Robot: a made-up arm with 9 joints.
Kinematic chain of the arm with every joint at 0, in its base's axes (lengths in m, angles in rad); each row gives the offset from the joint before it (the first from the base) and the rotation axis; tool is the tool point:
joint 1: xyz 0 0 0.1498 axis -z
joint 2: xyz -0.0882 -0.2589 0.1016 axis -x
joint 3: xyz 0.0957 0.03 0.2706 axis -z
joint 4: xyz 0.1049 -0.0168 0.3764 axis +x
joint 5: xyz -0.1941 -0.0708 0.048 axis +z
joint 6: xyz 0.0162 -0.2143 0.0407 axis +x
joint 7: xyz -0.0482 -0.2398 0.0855 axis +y
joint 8: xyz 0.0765 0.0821 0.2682 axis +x
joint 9: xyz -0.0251 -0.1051 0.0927 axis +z
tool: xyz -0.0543 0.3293 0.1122
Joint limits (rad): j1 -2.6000..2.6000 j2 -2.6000..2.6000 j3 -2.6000..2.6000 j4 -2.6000..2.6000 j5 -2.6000..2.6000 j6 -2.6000..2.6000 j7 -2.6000..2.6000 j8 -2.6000..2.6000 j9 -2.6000..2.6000
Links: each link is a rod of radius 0.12 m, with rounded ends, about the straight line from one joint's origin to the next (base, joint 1, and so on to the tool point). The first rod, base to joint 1, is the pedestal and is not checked.
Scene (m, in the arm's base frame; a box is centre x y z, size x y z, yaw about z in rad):
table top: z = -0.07
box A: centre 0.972 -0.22 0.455 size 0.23 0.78 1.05 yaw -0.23
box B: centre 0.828 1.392 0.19 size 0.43 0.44 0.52 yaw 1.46
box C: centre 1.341 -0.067 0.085 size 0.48 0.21 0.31 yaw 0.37
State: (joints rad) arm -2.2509 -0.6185 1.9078 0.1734 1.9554 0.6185 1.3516 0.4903 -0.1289
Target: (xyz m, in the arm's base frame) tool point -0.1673 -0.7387 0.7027
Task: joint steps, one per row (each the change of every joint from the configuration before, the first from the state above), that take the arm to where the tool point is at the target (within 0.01 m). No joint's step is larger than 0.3 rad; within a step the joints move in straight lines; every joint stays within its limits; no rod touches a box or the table.
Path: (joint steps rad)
1: 0.1487 0.2428 -0.1187 0.1787 -0.0714 0.0098 -0.2123 -0.2128 -0.1966
2: 0.1486 0.2427 -0.1188 0.1787 -0.0714 0.0098 -0.2123 -0.2128 -0.1965
3: 0.1487 0.2428 -0.1187 0.1787 -0.0715 0.0099 -0.2123 -0.2129 -0.1966
4: 0.0536 0.0228 0.2621 0.0724 -0.2480 0.0351 -0.0359 0.1163 0.2605
5: 0.0536 0.0229 0.2621 0.0725 -0.2481 0.0351 -0.0358 0.1162 0.2606
6: 0.0537 0.0229 0.2621 0.0724 -0.2481 0.0352 -0.0358 0.1162 0.2605
7: 0.0536 0.0229 0.2621 0.0725 -0.2481 0.0351 -0.0358 0.1162 0.2605

